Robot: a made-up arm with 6 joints.
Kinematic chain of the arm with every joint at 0, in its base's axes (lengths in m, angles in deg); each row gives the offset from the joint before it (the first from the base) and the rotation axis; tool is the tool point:
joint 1: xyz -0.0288 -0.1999 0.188 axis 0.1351 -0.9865 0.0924
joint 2: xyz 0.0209 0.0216 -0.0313 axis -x
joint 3: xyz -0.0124 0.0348 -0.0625 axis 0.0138 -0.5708 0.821
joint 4: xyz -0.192 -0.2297 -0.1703 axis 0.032 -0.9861 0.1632
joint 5: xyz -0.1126 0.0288 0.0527 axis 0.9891 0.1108 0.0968
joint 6: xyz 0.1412 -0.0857 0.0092 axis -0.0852 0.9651 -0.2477
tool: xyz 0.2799 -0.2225 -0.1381
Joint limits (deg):
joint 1: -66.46..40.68
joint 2: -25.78..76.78
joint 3: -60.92..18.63
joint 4: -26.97..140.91
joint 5: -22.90..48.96
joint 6: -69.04..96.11
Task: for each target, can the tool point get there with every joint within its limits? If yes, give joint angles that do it. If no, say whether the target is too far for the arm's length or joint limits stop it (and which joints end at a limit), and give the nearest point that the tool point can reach.
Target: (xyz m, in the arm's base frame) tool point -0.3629 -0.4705 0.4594
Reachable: yes | joints 20.15 48.61 9.22 122.56 -9.41 -0.66
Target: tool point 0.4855 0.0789 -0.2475
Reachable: no: joint limits stop it (at a limit: joint 1, joint 2, joint 3, joint 5) | nearest point 0.4663 -0.0015 -0.2395 | short by 0.083 m
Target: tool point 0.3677 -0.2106 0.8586
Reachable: no: joint limits stop it (at a limit: joint 1, joint 2, joint 4, joint 5) | nearest point 0.2583 -0.2586 0.7473 | short by 0.163 m
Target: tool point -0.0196 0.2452 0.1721
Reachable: no: joint limits stop it (at a limit: joint 1, joint 3, joint 4, joint 5) | nearest point -0.0647 0.1515 0.2496 | short by 0.130 m
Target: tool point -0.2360 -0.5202 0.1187
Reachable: yes | joints -16.55 -8.90 -47.41 102.50 12.72 50.31
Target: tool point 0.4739 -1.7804 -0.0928
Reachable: no: too far | nearest point 0.1548 -0.8716 0.0163 | short by 0.969 m
